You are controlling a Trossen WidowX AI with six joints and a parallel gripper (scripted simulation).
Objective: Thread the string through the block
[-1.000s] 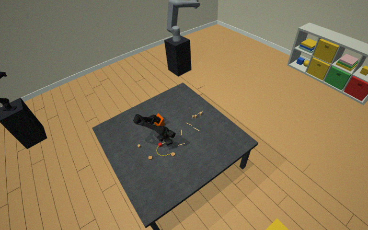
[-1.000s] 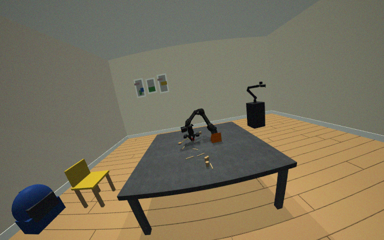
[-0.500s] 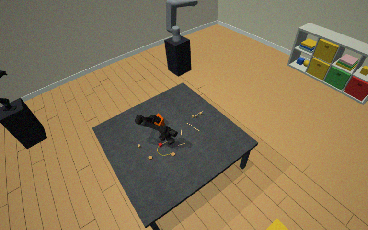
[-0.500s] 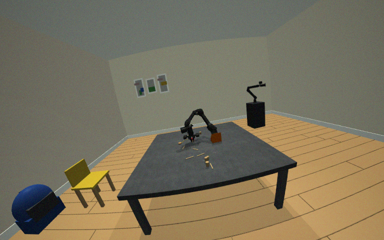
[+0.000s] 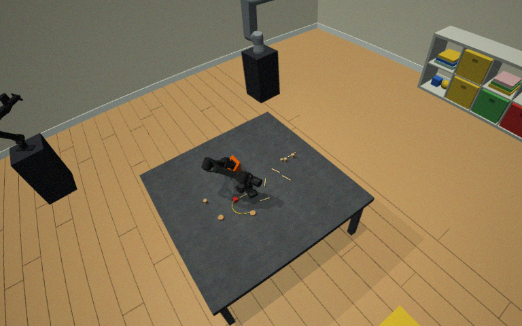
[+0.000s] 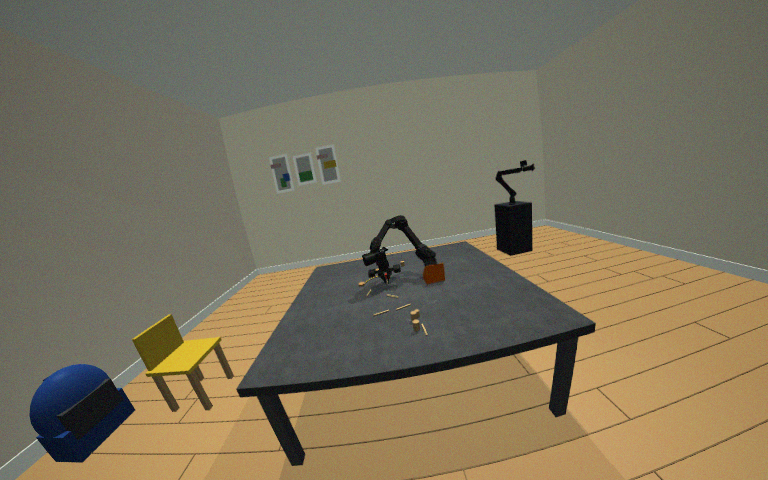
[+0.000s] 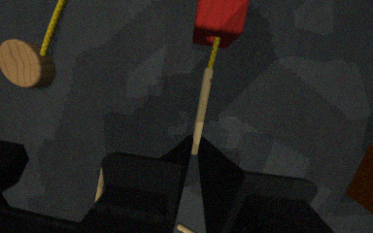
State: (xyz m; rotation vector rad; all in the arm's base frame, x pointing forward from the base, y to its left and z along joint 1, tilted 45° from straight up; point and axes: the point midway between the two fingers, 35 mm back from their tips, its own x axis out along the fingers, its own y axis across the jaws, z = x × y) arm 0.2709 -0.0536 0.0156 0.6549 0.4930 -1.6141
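My gripper tip is 10 mm past the thin wooden stick, 40 mm to the left of it and 10 mm below it. Round my gripper tip: red block (10 mm behind, 100 mm to the right, 10 mm above); round wooden button (150 mm ahead, 70 mm to the right).
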